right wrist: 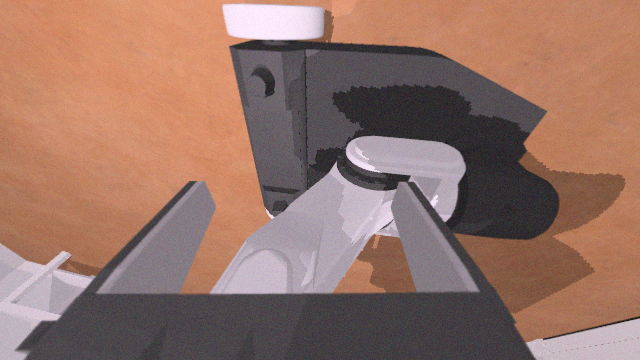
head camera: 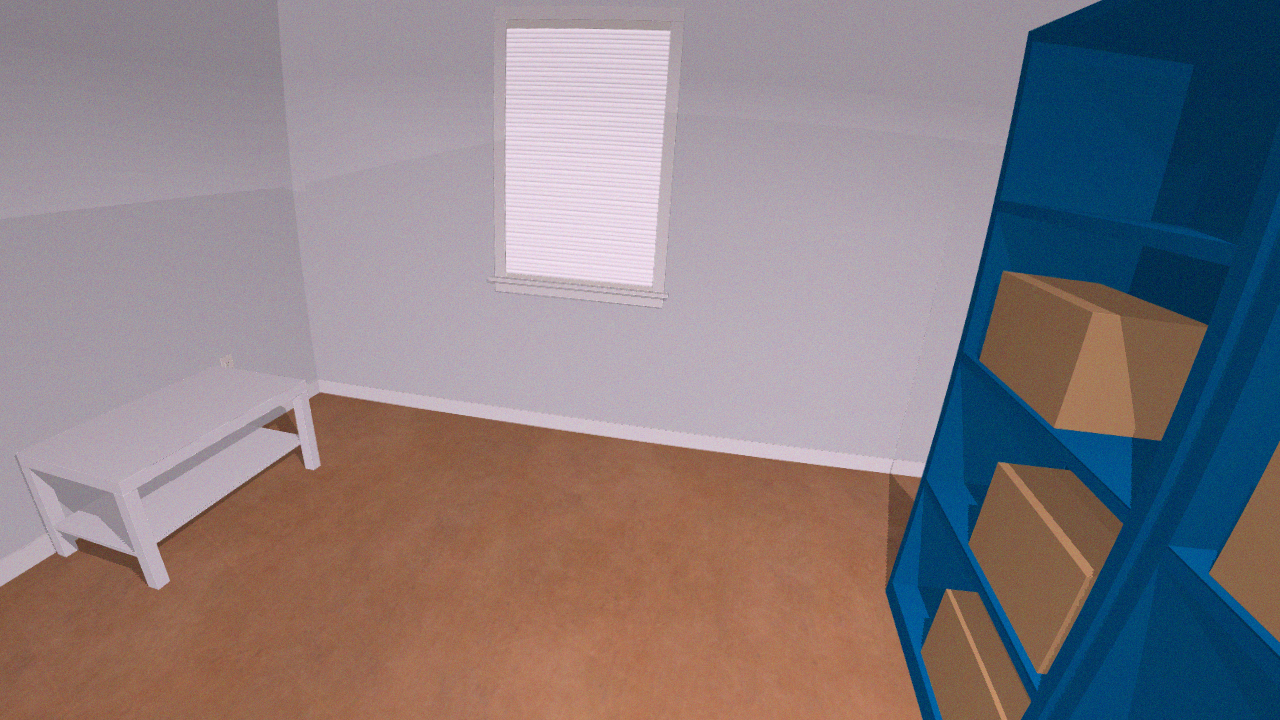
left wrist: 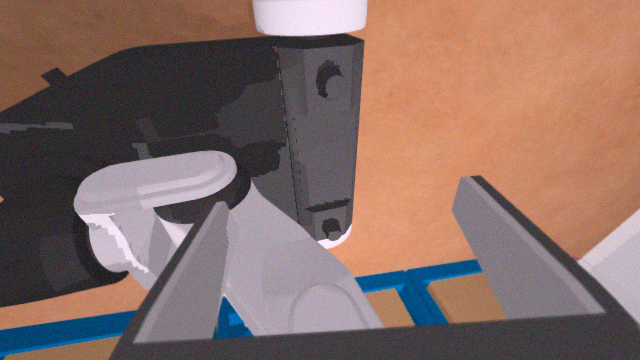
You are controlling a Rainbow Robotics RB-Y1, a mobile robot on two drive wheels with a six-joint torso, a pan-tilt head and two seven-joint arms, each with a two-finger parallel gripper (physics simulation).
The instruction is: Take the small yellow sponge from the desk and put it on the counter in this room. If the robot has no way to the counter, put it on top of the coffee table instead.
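Frame: origin at the robot's base, x down, y ahead, z right, level; centimetres.
Seen in the pictures: left gripper, between the fingertips: (left wrist: 340, 205); right gripper, between the fingertips: (right wrist: 303, 194).
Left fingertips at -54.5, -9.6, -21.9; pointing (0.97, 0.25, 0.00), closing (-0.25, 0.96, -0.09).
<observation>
A point is followed by its place in that frame, as x, y, z.
The yellow sponge, the desk and the counter do not show in these views. A low white table (head camera: 179, 416) {-45.1, 172.5, -168.8} with a lower shelf, like a coffee table, stands against the left wall in the head view; its top is bare. My left gripper (left wrist: 340, 205) {-54.5, -9.6, -21.9} is open, with nothing between its fingers. My right gripper (right wrist: 303, 194) {-53.6, -14.6, 20.6} is open and empty too. In both wrist views the robot's own arm and dark wheeled base lie behind the fingers. The grippers do not show in the head view.
A tall blue shelf unit (head camera: 1163, 483) (left wrist: 417, 300) with cardboard boxes (head camera: 1029, 340) {-113.1, 104.1, 104.6} stands close at the right. A window (head camera: 586, 156) {-145.0, 260.3, -12.9} is in the far wall. Brown floor (head camera: 554, 555) {-0.1, 158.3, -16.4} lies between table and shelves. White furniture (right wrist: 37, 316) {-43.7, 185.2, -142.6} shows at the right wrist view's lower left.
</observation>
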